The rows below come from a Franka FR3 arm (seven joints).
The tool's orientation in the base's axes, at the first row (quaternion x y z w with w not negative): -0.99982 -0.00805 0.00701 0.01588
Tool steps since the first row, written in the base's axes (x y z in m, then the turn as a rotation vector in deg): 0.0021 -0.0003 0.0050 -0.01 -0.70 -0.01; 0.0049 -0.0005 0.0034 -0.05 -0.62 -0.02; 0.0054 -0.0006 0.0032 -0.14 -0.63 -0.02; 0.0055 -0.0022 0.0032 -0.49 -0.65 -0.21; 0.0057 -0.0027 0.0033 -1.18 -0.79 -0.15; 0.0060 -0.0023 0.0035 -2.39 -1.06 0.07; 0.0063 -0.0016 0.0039 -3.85 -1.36 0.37; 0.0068 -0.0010 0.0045 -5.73 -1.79 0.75; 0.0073 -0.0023 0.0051 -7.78 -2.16 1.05; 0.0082 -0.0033 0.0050 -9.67 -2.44 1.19; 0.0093 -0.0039 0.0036 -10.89 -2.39 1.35; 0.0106 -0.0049 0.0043 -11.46 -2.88 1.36; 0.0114 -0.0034 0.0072 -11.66 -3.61 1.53
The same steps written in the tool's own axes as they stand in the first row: 0.0020 0.0002 -0.0050 -0.02 0.70 -0.01; 0.0048 0.0005 -0.0035 -0.06 0.62 0.00; 0.0053 0.0006 -0.0033 -0.15 0.63 0.00; 0.0054 0.0022 -0.0033 -0.50 0.65 0.20; 0.0056 0.0027 -0.0035 -1.19 0.78 0.14; 0.0059 0.0023 -0.0037 -2.41 1.02 -0.07; 0.0062 0.0016 -0.0040 -3.88 1.29 -0.36; 0.0067 0.0010 -0.0046 -5.77 1.67 -0.72; 0.0072 0.0023 -0.0053 -7.83 2.00 -1.01; 0.0081 0.0033 -0.0052 -9.72 2.25 -1.13; 0.0092 0.0039 -0.0039 -10.95 2.17 -1.27; 0.0105 0.0049 -0.0046 -11.52 2.65 -1.29; 0.0112 0.0033 -0.0075 -11.74 3.37 -1.48
